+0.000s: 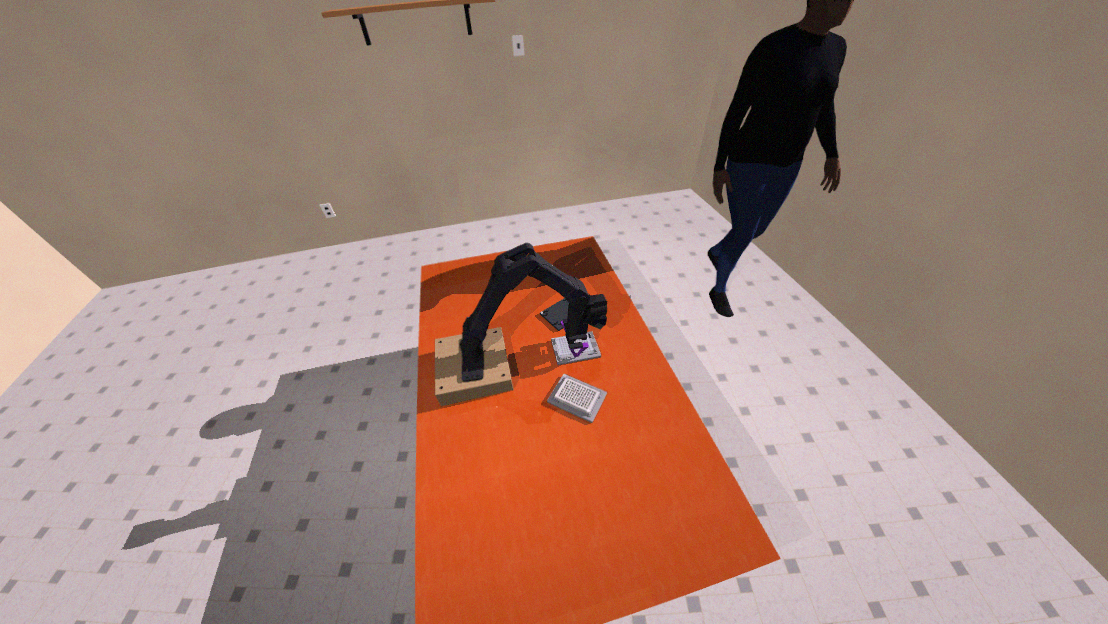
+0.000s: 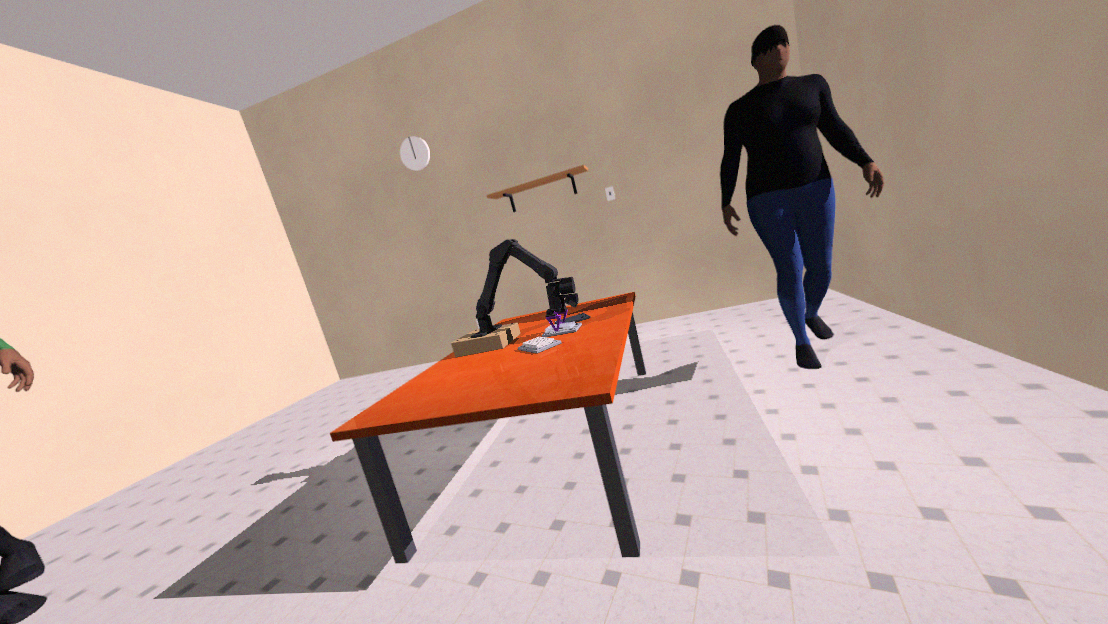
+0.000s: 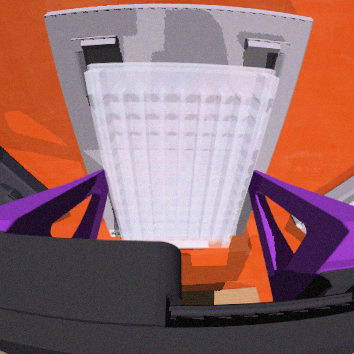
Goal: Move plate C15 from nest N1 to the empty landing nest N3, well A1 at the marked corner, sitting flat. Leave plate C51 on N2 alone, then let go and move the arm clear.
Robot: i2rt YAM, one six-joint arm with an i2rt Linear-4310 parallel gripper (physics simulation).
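A clear, ribbed well plate point(image 3: 180, 150) point(image 1: 564, 351), taken as C15, sits on a light grey nest point(image 3: 175, 35) point(image 1: 595, 357) in the middle of the three nests. It looks level; its seating at the near end is hidden. My gripper point(image 3: 178, 177) point(image 1: 579, 348) point(image 2: 556, 320) is open, its purple fingers low on either side of the plate, very close to its long edges. Another white plate point(image 1: 578, 394) point(image 2: 540, 341), taken as C51, sits on the nearer grey nest point(image 1: 589, 419). A dark nest point(image 1: 553, 313) point(image 2: 579, 317) point(image 3: 15, 175) lies behind. Nest labels and the A1 corner are not readable.
The arm stands on a wooden base block point(image 1: 449, 381) point(image 2: 480, 343) at the left of the orange table point(image 1: 542, 527) point(image 2: 496, 387). A person point(image 1: 783, 100) point(image 2: 786, 139) in black and blue is on the right, off the table. A wall shelf point(image 1: 407, 8) point(image 2: 538, 182) hangs behind.
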